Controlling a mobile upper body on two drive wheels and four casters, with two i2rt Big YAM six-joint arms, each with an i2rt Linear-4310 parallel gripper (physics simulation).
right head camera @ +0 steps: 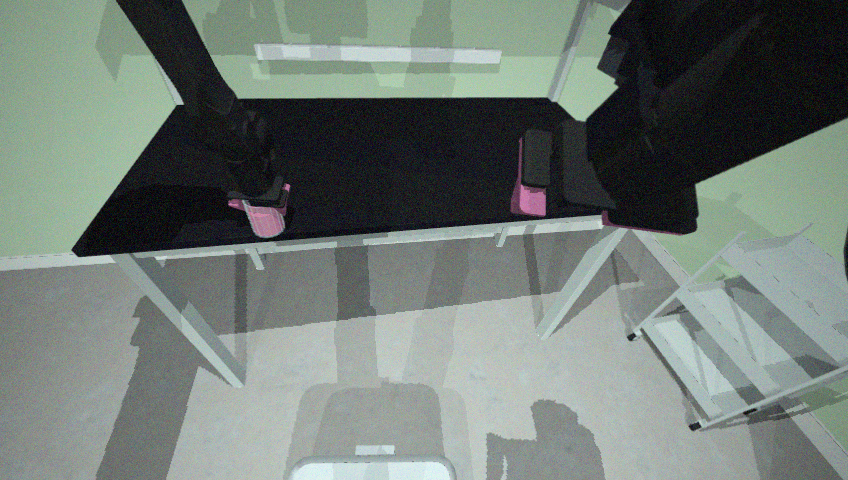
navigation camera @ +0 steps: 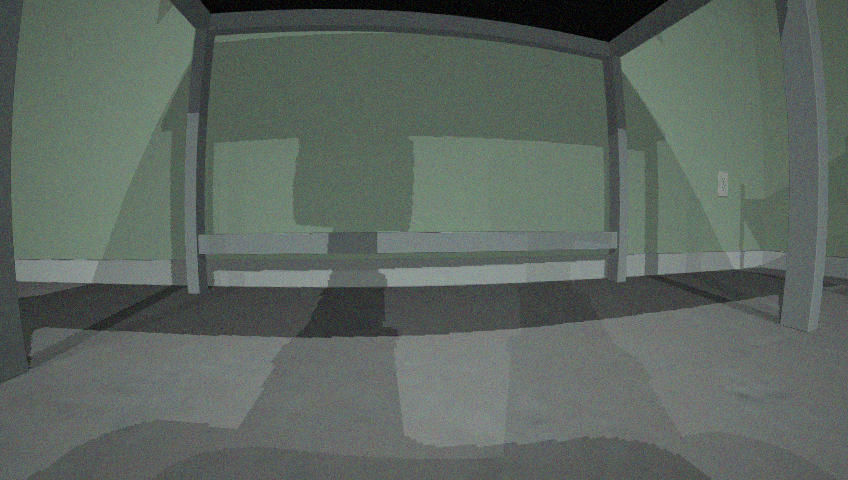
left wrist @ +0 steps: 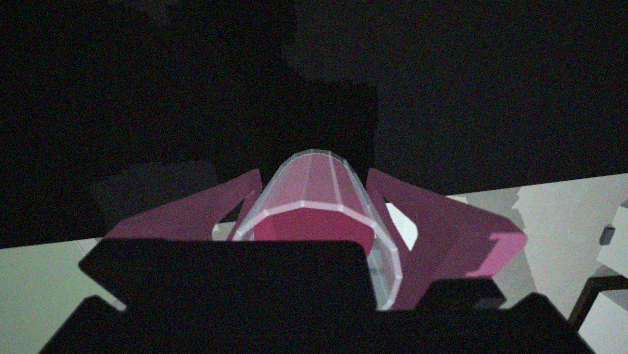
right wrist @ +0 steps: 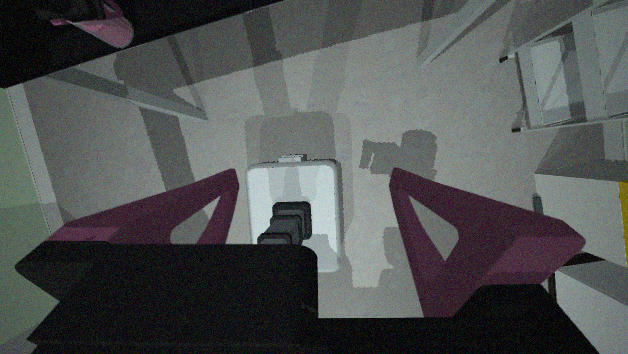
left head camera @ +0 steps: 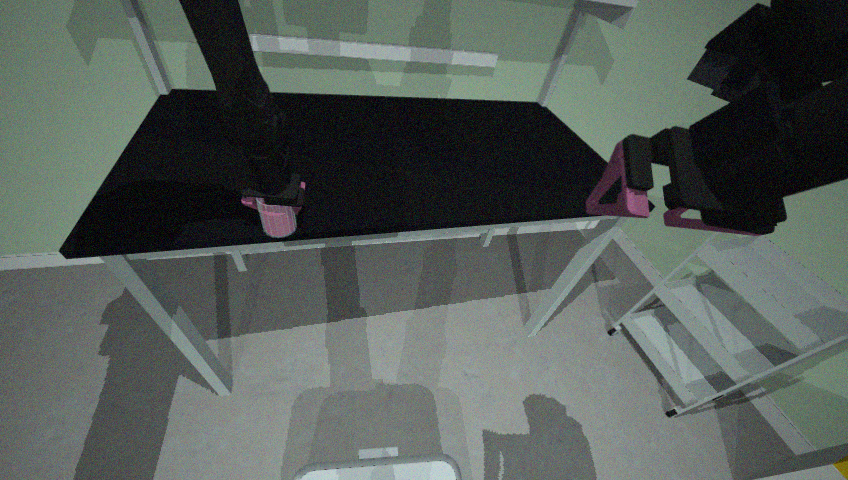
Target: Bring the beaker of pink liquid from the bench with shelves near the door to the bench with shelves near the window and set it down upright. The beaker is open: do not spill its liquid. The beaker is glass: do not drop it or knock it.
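The glass beaker of pink liquid is between the fingers of my left gripper, which is shut on it. It is over the near left part of the black bench top, close to the front edge. Its pink liquid shows inside the open rim in the left wrist view. Whether its base touches the top cannot be told. My right gripper is open and empty, at the right end of the bench. Which bench this is does not show.
A white step ladder stands on the floor at the right of the bench. Bench legs stand at the front. A white rail runs behind the bench. The robot's white base shows below.
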